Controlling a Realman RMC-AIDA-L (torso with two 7-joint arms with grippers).
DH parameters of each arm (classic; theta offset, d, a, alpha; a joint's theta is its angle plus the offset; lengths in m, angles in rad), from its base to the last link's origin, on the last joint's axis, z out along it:
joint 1: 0 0.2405 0 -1.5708
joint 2: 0 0 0 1.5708
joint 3: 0 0.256 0 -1.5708
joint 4: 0 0 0 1.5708
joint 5: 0 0.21 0 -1.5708
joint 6: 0 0 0 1.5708
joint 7: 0 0.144 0 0
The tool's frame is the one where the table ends.
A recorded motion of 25 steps. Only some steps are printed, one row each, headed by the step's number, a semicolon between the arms.
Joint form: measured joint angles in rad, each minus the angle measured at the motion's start. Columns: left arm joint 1, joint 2, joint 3, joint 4, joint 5, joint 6, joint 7; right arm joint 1, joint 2, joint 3, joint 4, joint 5, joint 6, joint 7.
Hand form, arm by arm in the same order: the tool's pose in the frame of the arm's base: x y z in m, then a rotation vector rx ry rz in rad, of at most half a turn. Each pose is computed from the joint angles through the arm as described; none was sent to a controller.
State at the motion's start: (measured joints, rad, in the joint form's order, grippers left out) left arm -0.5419 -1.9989 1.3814 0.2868 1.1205 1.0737 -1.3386; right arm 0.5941 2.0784 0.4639 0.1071 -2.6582 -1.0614 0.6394
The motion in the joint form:
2: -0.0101 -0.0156 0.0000 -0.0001 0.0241 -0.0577 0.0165; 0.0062 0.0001 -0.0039 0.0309 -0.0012 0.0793 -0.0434
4: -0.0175 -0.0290 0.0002 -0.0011 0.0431 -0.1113 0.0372; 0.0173 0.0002 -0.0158 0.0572 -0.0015 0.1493 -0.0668
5: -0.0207 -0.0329 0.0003 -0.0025 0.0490 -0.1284 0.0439; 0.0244 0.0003 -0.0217 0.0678 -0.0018 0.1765 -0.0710
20: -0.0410 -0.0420 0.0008 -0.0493 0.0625 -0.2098 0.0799; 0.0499 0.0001 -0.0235 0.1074 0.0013 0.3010 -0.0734
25: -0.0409 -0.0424 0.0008 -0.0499 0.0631 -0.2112 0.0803; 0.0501 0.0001 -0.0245 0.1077 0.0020 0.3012 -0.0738
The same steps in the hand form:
2: -0.2880 0.3512 -0.0578 -2.3906 -1.0255 -0.6782; 0.2745 0.3262 -0.1085 -2.3659 0.6229 0.6490
4: -0.2899 0.3531 -0.0646 -2.3867 -1.0043 -0.6166; 0.2735 0.3283 -0.1158 -2.3857 0.6100 0.5835
5: -0.2905 0.3538 -0.0666 -2.3856 -0.9973 -0.5964; 0.2721 0.3295 -0.1188 -2.3953 0.6066 0.5608
20: -0.3023 0.3534 -0.0748 -2.3645 -0.9990 -0.4817; 0.2702 0.3366 -0.1277 -2.4001 0.6318 0.4646
25: -0.3026 0.3533 -0.0750 -2.3642 -0.9995 -0.4796; 0.2701 0.3366 -0.1278 -2.4007 0.6312 0.4644

